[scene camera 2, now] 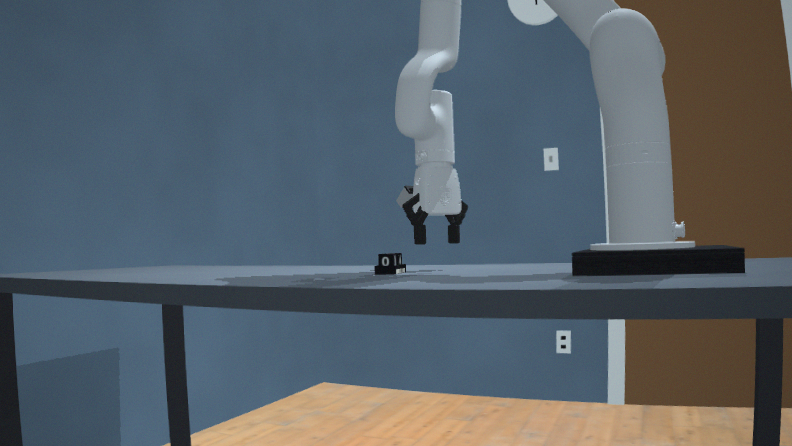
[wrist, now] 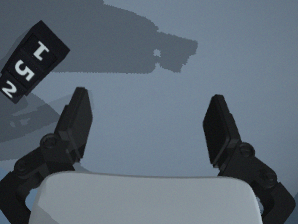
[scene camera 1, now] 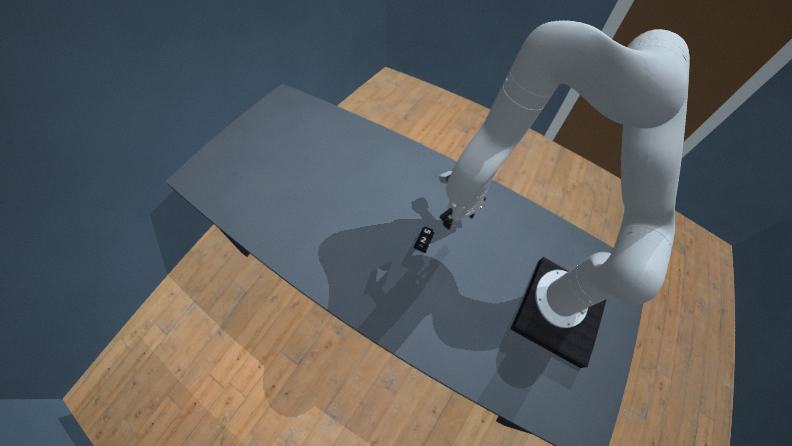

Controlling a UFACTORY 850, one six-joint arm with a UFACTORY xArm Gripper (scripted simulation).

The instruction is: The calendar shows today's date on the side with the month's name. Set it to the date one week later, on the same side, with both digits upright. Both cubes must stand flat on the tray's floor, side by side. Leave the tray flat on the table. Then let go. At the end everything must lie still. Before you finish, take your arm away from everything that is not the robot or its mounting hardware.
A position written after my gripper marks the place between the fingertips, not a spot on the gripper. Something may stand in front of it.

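Note:
Scene camera 2 shows me my gripper [scene camera 2: 437, 243]. In the wrist view, too, I can see the gripper [wrist: 149, 105].

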